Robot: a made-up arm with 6 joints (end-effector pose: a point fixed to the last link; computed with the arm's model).
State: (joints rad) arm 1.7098 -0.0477 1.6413 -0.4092 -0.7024 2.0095
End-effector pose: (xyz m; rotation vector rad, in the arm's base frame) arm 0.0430 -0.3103 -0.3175 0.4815 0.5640 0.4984
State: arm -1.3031 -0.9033 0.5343 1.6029 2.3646 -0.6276
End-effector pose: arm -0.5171 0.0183 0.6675 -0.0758 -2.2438 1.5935
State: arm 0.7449 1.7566 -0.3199 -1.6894 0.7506 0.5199
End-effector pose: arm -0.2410 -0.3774 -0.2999 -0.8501 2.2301 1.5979
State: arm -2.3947 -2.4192 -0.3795 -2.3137 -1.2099 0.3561
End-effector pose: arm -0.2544 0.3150 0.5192 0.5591 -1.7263 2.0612
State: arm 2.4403 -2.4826 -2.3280 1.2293 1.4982 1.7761
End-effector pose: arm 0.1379 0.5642 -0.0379 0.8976 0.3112 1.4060
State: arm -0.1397 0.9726 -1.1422 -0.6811 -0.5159 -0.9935
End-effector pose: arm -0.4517 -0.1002 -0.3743 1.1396 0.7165 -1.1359
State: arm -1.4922 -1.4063 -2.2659 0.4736 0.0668 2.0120
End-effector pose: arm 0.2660 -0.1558 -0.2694 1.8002 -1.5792 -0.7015
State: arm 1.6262 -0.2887 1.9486 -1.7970 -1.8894 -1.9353
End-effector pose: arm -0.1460 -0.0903 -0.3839 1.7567 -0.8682 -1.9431
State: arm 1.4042 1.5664 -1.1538 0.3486 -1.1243 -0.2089
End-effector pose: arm -0.5638 0.0857 0.1592 0.0246 -0.0361 -2.6859
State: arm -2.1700 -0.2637 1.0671 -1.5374 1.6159 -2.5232
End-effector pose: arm -0.4914 0.3295 0.0115 1.7944 1.7921 -0.0430
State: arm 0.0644 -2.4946 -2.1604 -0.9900 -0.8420 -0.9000
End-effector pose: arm 0.0516 0.1043 0.4817 1.7326 -1.1172 1.7385
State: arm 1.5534 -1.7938 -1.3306 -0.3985 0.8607 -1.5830
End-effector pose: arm -0.2657 0.0613 -0.2013 -0.0800 1.4167 1.9401
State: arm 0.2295 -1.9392 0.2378 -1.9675 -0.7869 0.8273
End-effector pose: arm -0.4390 0.2946 -0.1537 0.7144 0.7937 2.5150
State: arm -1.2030 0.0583 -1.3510 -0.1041 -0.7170 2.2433
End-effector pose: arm 0.0855 -0.0993 -0.3413 0.1895 0.5397 0.5544
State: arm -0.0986 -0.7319 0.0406 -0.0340 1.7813 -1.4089
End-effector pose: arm -0.0494 0.3633 -0.1932 0.4334 0.6386 1.5715
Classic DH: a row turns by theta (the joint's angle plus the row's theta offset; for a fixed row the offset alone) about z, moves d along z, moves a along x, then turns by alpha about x. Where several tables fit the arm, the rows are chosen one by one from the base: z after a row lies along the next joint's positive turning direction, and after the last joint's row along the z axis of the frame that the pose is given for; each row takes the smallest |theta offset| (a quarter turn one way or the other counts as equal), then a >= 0, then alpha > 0; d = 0 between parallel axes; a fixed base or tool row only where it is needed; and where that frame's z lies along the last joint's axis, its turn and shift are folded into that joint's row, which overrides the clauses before.
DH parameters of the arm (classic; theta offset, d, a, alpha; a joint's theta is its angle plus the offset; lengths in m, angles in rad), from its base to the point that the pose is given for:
base (fixed): -1.5708 0.1177 0 1.5708
joint 1: -1.5708 0.2155 0.0904 1.5708
joint 2: 0 -0.0098 0.0757 -1.5708
joint 3: -0.1377 0 -0.1661 3.1416
joint 4: 1.4331 0.0072 0.1026 -1.5708
joint 5: 0 -0.013 -0.0326 -1.5708
joint 6: 0 -0.2873 -0.3406 1.5708
tool (fixed): -1.5708 -0.0823 0 0

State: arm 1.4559 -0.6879 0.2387 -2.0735 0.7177 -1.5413
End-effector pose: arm -0.1218 0.0519 0.5994 -2.0170 -0.3451 -0.4503
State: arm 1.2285 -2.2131 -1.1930 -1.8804 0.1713 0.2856
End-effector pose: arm -0.5165 0.0059 0.4837 -1.3281 -2.4296 0.3968
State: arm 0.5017 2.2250 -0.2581 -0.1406 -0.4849 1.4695
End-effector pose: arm -0.0357 -0.4655 -0.1633 -1.3576 2.5487 0.8059
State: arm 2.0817 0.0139 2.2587 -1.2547 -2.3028 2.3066
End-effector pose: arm -0.3070 -0.6267 0.2256 -0.7734 2.4399 -0.1866
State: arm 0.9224 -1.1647 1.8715 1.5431 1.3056 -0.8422
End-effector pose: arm 0.3640 0.1845 -0.1950 -1.0419 0.2462 1.2103
